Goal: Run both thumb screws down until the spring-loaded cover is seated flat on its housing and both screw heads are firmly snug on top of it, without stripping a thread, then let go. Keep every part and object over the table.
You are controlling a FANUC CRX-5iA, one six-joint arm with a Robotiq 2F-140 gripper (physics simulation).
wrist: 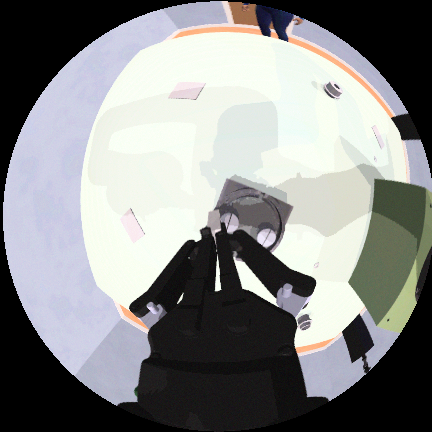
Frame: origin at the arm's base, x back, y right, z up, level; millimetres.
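Where they show: gripper, fingertip midpoint: (215, 218).
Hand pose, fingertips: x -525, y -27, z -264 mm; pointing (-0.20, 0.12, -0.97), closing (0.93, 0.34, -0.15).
Observation:
Things, the pixels of their top centre, and the offset from my fingertips. "spot": a spot on its surface instead. Level surfaces: height alone.
- square grey housing, surface spot: (284, 205) spot: dx +110, dy +35, dz -29 mm
- dark round cover, top centre: (247, 227) dx +52, dy -10, dz -14 mm
- left thumb screw, top centre: (228, 222) dx +21, dy -4, dz -3 mm
- right thumb screw, top centre: (266, 237) dx +83, dy -17, dz -2 mm
- pale table, surface height: dz -68 mm
- dark ringed part, top centre: (336, 86) dx +252, dy +389, dz -19 mm
The square grey housing (284, 205) lies below and just ahead of my gripper, turned at an angle. The dark round cover (252, 212) sits in its middle. Two pale slotted screw heads show on the cover: the left thumb screw (231, 221) is close to the right of my fingertips, and the right thumb screw (266, 237) is nearer the housing's lower right side. My gripper (215, 218) is shut and empty, with its tips at the housing's left edge. Whether the cover is flat and the screws are snug cannot be told from this view.
The pale table (150, 65) has pinkish flat plates (187, 91) (132, 226) (377, 136) on it. A dark ringed part (333, 90) is at the upper right and another (304, 322) at the lower right. A large green block (390, 240) stands at the right. A person (274, 22) stands beyond the far edge.

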